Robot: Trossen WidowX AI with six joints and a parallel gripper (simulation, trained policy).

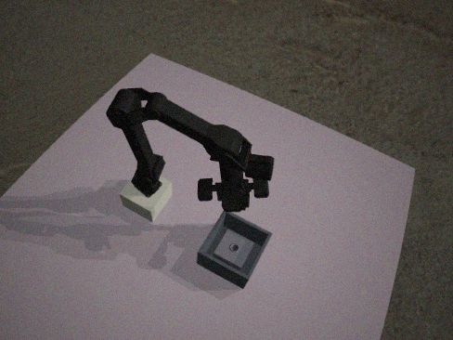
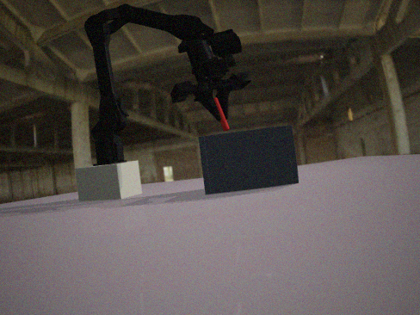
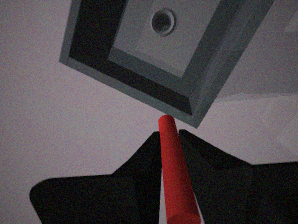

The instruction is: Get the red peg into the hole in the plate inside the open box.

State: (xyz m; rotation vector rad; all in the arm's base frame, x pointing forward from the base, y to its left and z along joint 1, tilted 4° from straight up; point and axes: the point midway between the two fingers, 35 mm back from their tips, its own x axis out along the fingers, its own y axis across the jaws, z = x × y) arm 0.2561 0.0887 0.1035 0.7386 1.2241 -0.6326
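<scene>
Right now the grey plate is 100 mm below my gripper tip, 70 mm to the right of it and 60 mm ahead of it. Also, from my gripper tip: dark box 120 mm below, 70 mm to the right, 60 mm ahead; then red peg 20 mm above, 10 mm behind.
</scene>
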